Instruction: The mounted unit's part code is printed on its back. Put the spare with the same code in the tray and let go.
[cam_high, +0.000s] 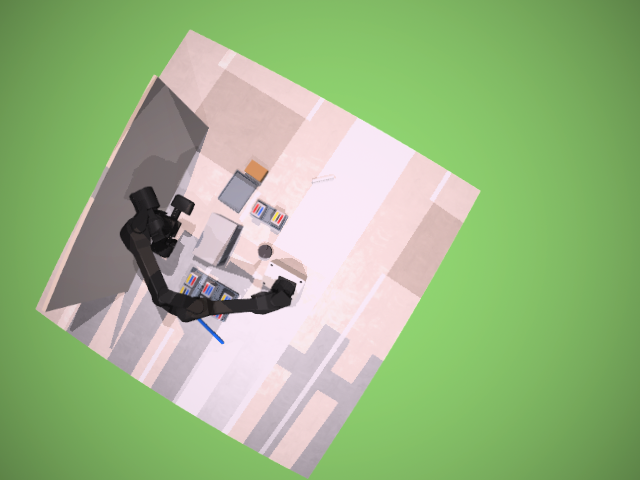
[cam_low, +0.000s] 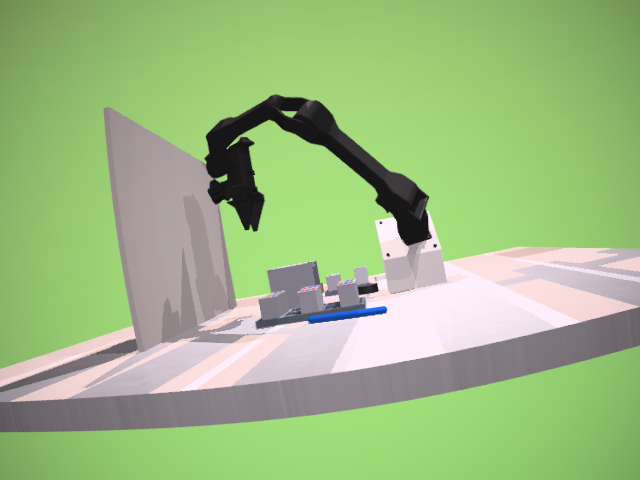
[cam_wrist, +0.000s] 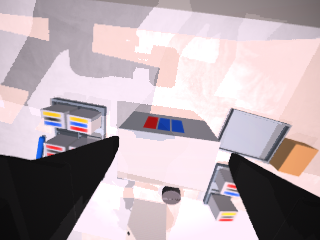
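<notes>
The grey spare block lies 120 mm behind my gripper tip, 190 mm to the left of it and 160 mm below it. Round my gripper tip: grey-rimmed tray (70 mm behind, 180 mm to the right, 190 mm below); then grey mounted unit (80 mm behind, 10 mm to the left, 150 mm below); then grey wall panel (170 mm ahead, 10 mm to the right, 30 mm above).
</notes>
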